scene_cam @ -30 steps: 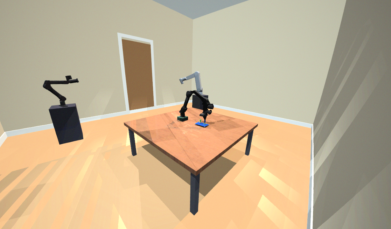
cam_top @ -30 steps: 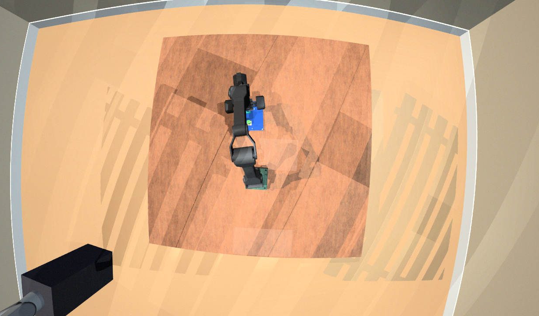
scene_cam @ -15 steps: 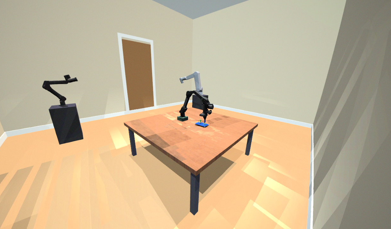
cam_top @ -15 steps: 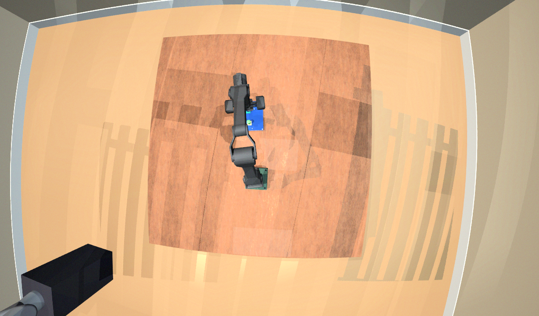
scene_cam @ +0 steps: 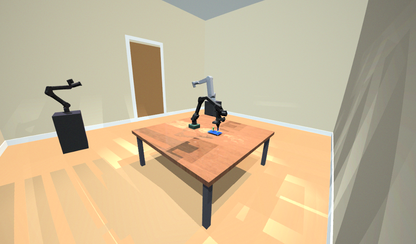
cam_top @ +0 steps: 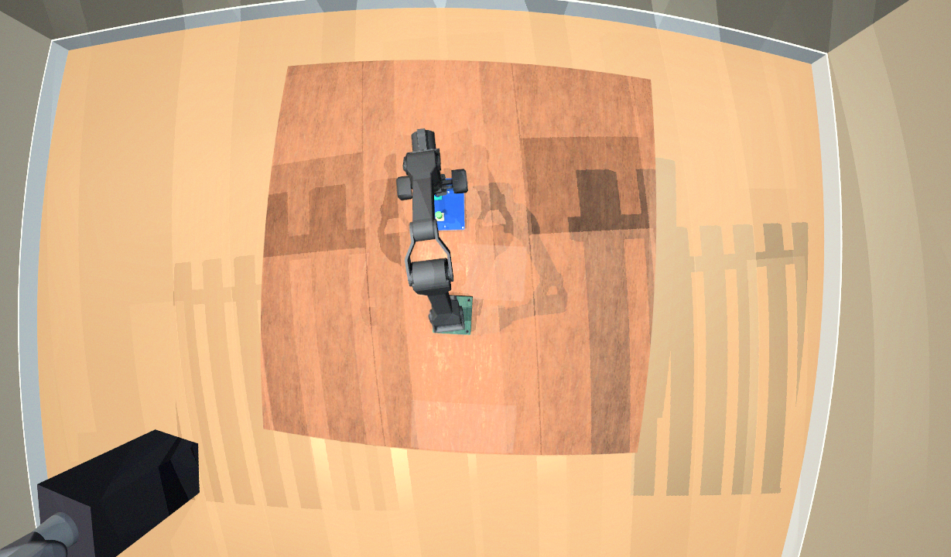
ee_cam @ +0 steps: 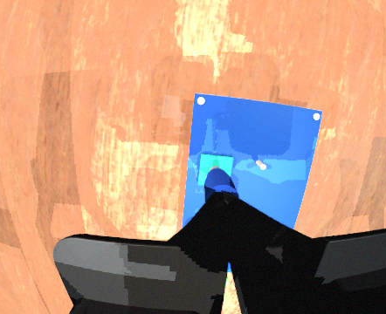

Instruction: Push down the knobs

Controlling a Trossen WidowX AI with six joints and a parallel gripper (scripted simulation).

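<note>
My gripper tip is 2 cm above the blue knob. Also, from my gripper tip: green knob: 6 cm behind, 2 cm to the right, 2 cm below.
</note>
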